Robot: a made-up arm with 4 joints. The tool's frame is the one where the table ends.
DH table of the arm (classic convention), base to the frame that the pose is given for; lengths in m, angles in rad. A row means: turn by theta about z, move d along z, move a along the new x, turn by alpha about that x. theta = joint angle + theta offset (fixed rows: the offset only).
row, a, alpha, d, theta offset
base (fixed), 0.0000, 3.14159, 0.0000, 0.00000
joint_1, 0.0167, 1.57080, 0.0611, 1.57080
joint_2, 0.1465, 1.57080, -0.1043, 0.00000
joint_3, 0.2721, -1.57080, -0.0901, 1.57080
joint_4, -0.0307, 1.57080, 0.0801, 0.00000
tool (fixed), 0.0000, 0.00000, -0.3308, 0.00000
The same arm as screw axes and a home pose.
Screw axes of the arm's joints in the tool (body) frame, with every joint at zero. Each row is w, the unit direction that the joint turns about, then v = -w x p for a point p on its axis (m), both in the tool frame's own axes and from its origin. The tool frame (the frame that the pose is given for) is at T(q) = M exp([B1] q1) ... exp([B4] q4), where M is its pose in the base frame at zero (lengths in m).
B1 = (-0.000007, 0.000003, -1, -0.0831, -0.1371, 0.0000)
B2 = (1, 0, -0.000007, 0.0000, 0.4209, -0.0664)
B3 = (0.000007, -0.000003, 1, -0.0801, 0.2414, 0.0000)
B4 = (0, 1, 0.000003, -0.3308, 0.0000, 0.0307)
M: xyz 0.1371 -0.0831 -0.4820 (m) rpy 0.0000 0.0000 0.0000 (rad, as in URDF)

